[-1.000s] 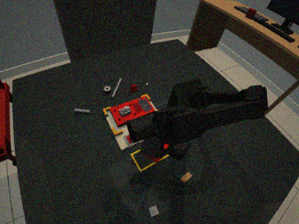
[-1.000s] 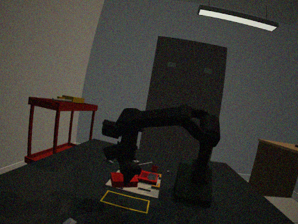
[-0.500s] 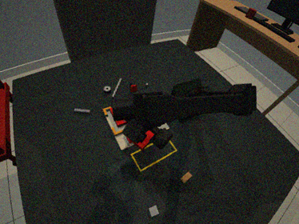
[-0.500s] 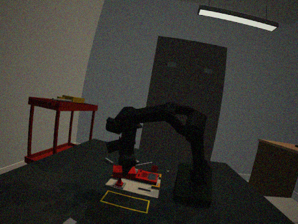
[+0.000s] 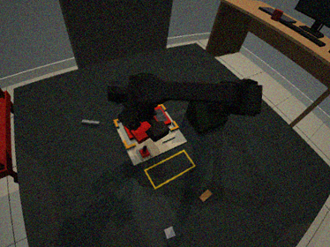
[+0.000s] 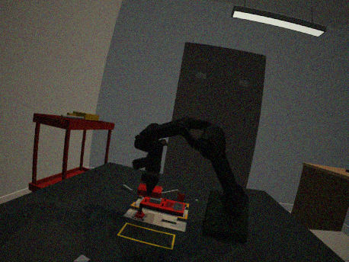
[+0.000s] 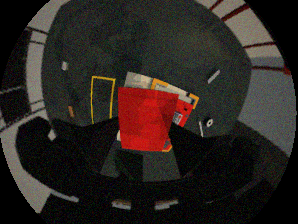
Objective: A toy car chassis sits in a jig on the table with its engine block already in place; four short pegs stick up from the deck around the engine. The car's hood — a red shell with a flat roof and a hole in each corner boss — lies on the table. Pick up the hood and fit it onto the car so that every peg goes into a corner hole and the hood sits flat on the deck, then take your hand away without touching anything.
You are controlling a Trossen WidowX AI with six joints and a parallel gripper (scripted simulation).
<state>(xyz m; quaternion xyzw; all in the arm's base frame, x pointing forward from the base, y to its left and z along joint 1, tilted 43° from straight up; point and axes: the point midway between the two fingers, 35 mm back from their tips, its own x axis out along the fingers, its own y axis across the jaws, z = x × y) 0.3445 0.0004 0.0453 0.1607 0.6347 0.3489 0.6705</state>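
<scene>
My gripper tip is 10 mm past the grey engine block, 90 mm to the left of it and 80 mm above it. From my gripper tip the other things lie so: tan block 140 mm behind, 290 mm to the left, 100 mm below; red hood 10 mm above; grey bar 190 mm ahead, 180 mm to the right, 100 mm below.
</scene>
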